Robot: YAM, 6 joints.
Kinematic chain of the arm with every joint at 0, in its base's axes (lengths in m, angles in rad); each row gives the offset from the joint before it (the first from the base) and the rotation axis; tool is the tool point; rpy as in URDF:
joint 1: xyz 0 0 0.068 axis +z
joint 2: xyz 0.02 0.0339 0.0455 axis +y
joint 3: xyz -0.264 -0.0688 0 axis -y
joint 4: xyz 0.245 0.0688 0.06 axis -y
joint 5: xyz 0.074 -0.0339 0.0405 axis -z
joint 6: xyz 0.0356 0 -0.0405 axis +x
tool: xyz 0 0 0 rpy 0 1.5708 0
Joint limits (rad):
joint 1: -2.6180..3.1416
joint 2: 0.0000..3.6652
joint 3: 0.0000..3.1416
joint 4: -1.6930..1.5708
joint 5: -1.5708..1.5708
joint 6: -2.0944..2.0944
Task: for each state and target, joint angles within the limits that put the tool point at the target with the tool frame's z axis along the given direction. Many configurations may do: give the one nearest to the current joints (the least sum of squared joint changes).
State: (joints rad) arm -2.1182 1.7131 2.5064 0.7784 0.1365 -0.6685
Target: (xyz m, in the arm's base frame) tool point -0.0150 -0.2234 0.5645 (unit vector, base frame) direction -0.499 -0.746 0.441
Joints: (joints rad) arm -1.5568 1.2227 1.6155 0.1453 0.5345 -0.6685
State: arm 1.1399 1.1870 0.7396 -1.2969 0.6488 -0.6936
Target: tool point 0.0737 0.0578 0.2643 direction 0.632 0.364 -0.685
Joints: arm 0.7192 0.4765 0.6668 -0.9541 0.1429 -0.6936
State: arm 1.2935 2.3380 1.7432 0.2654 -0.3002 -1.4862
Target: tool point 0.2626 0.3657 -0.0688 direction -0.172 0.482 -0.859
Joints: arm 0.9140 2.6942 1.5673 -0.1323 -0.4451 -1.4862
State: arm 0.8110 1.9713 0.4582 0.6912 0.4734 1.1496
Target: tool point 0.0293 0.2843 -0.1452 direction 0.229 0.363 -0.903
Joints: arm 1.4930 2.7824 0.8776 0.7321 0.2015 1.1496
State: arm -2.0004 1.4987 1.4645 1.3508 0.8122 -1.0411
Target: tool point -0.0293 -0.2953 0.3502 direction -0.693 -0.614 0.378
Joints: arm -1.5877 1.3765 0.8383 1.0816 0.7511 -1.0411
